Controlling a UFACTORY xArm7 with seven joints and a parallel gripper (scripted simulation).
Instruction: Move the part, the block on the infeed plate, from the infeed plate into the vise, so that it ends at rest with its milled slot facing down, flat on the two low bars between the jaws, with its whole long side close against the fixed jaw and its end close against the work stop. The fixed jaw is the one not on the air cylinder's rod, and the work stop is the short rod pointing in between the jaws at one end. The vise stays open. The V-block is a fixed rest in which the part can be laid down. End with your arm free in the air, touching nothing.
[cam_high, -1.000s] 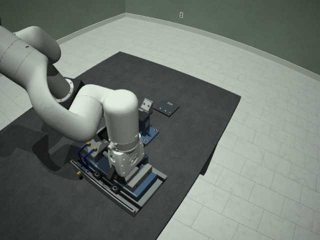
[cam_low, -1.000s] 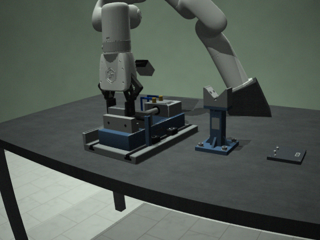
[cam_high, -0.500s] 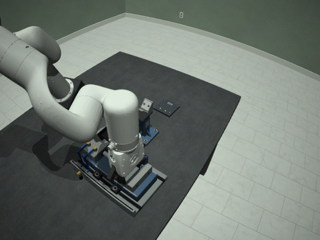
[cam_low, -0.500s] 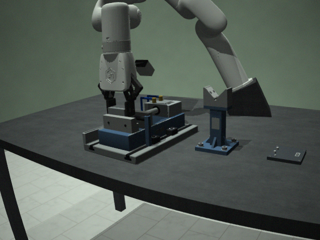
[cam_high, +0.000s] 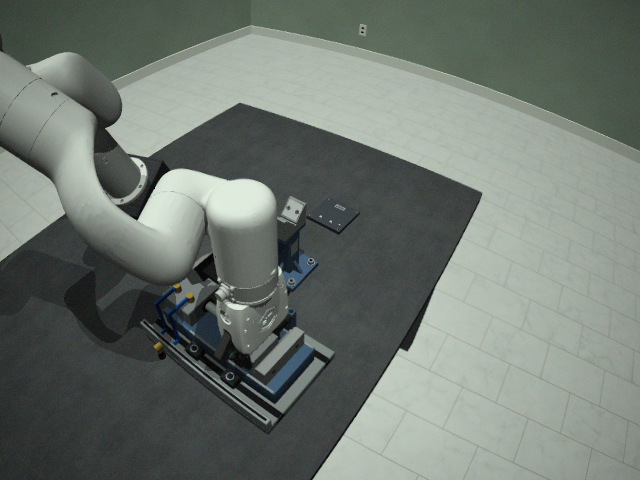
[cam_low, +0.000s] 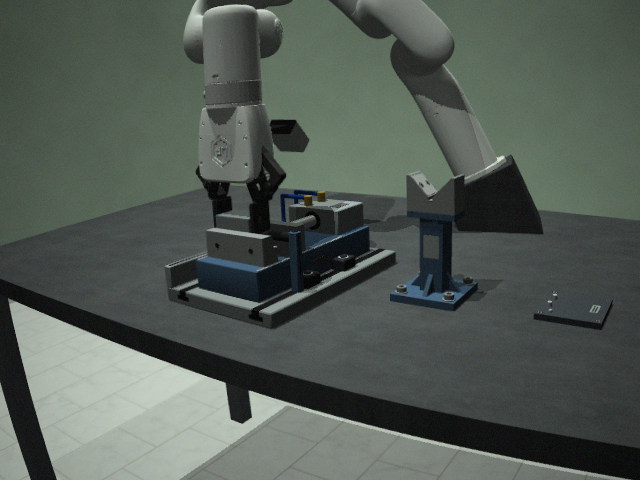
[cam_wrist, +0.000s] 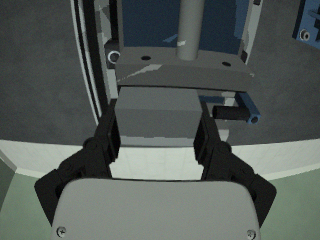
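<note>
The part lies 2 cm below my hand. Round my hand: work stop (1 cm ahead, 7 cm to the left, 2 cm below); moving jaw (3 cm behind, 3 cm to the left, 3 cm below); fixed jaw (3 cm ahead, 1 cm to the left, 3 cm below).
</note>
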